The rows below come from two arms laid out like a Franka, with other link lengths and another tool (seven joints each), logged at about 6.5 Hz.
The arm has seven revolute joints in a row. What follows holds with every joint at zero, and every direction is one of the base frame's.
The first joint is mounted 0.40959 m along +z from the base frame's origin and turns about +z.
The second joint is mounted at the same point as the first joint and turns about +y.
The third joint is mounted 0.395 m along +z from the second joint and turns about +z.
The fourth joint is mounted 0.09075 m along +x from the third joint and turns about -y.
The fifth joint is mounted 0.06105 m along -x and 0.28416 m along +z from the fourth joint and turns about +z.
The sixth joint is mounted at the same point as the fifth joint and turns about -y.
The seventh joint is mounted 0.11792 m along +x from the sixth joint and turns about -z.
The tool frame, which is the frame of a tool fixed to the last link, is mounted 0.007 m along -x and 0.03 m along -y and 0.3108 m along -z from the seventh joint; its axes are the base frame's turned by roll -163.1, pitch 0 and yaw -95 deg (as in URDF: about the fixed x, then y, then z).
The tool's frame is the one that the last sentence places.
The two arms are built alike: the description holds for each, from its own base.
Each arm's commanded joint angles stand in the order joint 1, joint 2, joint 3, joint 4, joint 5, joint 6, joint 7.
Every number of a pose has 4 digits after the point.
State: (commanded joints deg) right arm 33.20 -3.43 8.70 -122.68 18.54 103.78 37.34; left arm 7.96 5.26 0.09 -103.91 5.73 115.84 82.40
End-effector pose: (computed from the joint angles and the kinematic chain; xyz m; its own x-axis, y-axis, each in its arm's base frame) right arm 0.2186 0.2904 0.4054 -0.1318 -0.9912 -0.0117 -0.9863 0.1300 0.1013; left arm 0.5292 0.1022 0.4618 -0.9830 -0.1407 -0.1183 -0.1149 0.9726 -0.2022
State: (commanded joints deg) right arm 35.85 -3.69 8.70 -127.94 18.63 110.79 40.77; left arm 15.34 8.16 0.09 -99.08 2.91 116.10 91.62
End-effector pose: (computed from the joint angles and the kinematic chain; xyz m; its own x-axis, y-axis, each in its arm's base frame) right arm 0.2089 0.2964 0.3817 -0.1742 -0.9847 -0.0001 -0.9824 0.1738 0.0682; left arm 0.5447 0.1711 0.4690 -0.9808 -0.1282 -0.1468 -0.0933 0.9702 -0.2237
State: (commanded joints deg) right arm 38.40 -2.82 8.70 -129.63 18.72 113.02 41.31; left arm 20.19 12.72 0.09 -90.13 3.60 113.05 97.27
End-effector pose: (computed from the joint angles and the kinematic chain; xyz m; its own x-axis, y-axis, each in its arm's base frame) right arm 0.1962 0.3034 0.3685 -0.1498 -0.9886 0.0115 -0.9862 0.1503 0.0695; left arm 0.5621 0.2359 0.4823 -0.9810 -0.1107 -0.1592 -0.0792 0.9782 -0.1922
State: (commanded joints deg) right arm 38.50 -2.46 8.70 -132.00 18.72 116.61 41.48; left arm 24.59 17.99 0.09 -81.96 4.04 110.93 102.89
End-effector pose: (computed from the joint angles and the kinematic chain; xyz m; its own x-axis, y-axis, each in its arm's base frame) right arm 0.1995 0.3017 0.3553 -0.1665 -0.9860 0.0090 -0.9846 0.1667 0.0533; left arm 0.5745 0.2988 0.4819 -0.9833 -0.0881 -0.1589 -0.0615 0.9843 -0.1654
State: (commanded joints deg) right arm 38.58 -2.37 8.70 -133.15 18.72 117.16 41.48; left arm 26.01 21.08 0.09 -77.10 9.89 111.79 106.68
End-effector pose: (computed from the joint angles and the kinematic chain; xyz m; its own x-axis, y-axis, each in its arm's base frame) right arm 0.1954 0.2969 0.3492 -0.1674 -0.9857 0.0205 -0.9840 0.1683 0.0587; left arm 0.5843 0.3516 0.4913 -0.9885 -0.0128 -0.1505 -0.0060 0.9989 -0.0457
